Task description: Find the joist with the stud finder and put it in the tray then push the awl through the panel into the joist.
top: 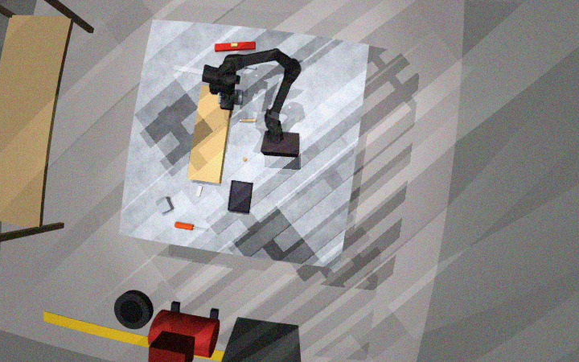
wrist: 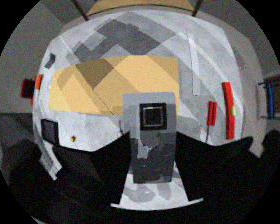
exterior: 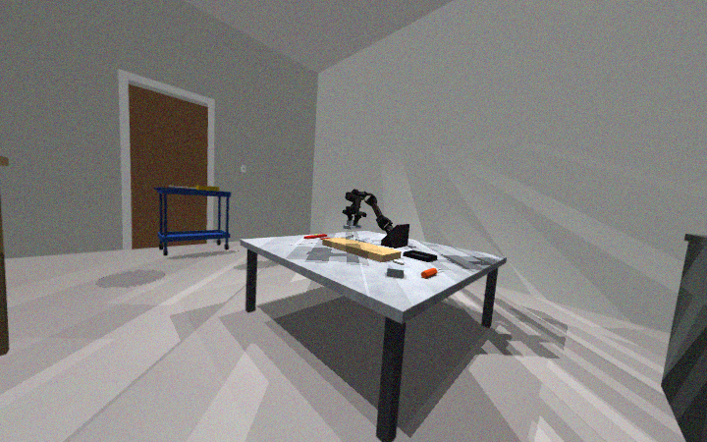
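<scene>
The small white piece lies 70 mm ahead of my gripper tip, 510 mm to the left of it and 140 mm below it. From my gripper tip the other things lie so: red screwdriver: 20 mm ahead, 230 mm to the right, 140 mm below; stud finder: 10 mm ahead, 20 mm above; awl: 70 mm behind, 70 mm to the left, 130 mm below.
</scene>
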